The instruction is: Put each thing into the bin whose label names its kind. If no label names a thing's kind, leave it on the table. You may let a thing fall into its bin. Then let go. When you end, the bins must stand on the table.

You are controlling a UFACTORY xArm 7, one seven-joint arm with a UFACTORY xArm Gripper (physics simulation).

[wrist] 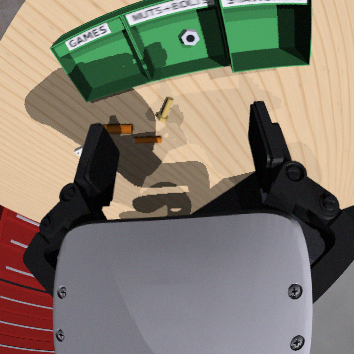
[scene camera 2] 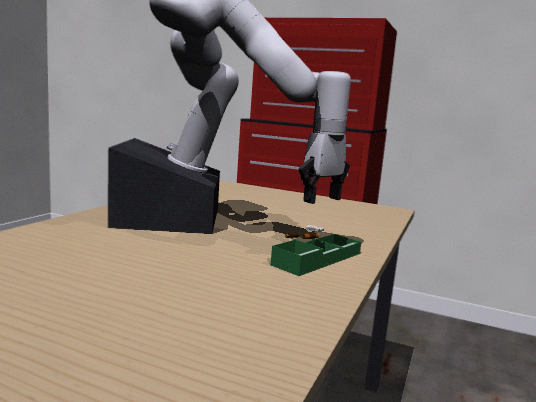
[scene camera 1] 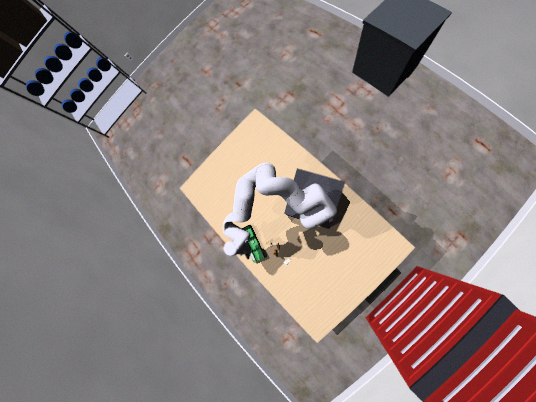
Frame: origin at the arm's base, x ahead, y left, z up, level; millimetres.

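Seen in the pictures: gripper, fingertip midpoint: [wrist: 177, 126] [scene camera 2: 322, 200] [scene camera 1: 247, 244]; arm's base at its link origin: [scene camera 2: 187, 164].
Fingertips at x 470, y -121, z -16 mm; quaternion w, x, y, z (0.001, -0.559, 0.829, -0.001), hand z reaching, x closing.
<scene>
Offsets run from my fingertips to a thing's middle. Level surfaces: height alone.
Three joined green bins {6 mm right, 6 mm ahead, 120 mm down} [scene camera 1: 258, 253] [scene camera 2: 286, 261] [wrist: 116, 85] stand on the table. Their labels read GAMES, NUTS+BOLTS and, partly cut off, STATIONERY. A hex nut {12 mm right, 6 mm back, 132 mm down} [wrist: 190, 38] lies in the NUTS+BOLTS bin. A brass bolt {69 mm left, 82 mm back, 138 mm down} [wrist: 165, 108] lies on the table beside that bin. Two orange battery-like cylinders, one thicker {152 mm left, 70 mm back, 136 mm down} [scene camera 2: 310, 235] [wrist: 119, 129] and one thinner {130 mm left, 118 mm back, 138 mm down} [scene camera 2: 291, 235] [wrist: 148, 139], lie near it. A white domino {245 mm left, 93 mm back, 139 mm down} [scene camera 1: 287, 261] [scene camera 2: 314, 229] [wrist: 78, 150] is mostly hidden by a finger in the wrist view. My gripper [scene camera 2: 323, 199] [wrist: 177, 126] is open and empty, above the table and bins.
The wooden table {143 mm down} [scene camera 1: 320, 300] [scene camera 2: 150, 300] bears the dark arm base [scene camera 1: 312, 181] [scene camera 2: 160, 195]. A red drawer cabinet [scene camera 1: 450, 320] [scene camera 2: 320, 37] [wrist: 20, 270] stands beyond the table's end. A black cabinet [scene camera 1: 382, 55] and a shelf rack [scene camera 1: 117, 106] stand farther off.
</scene>
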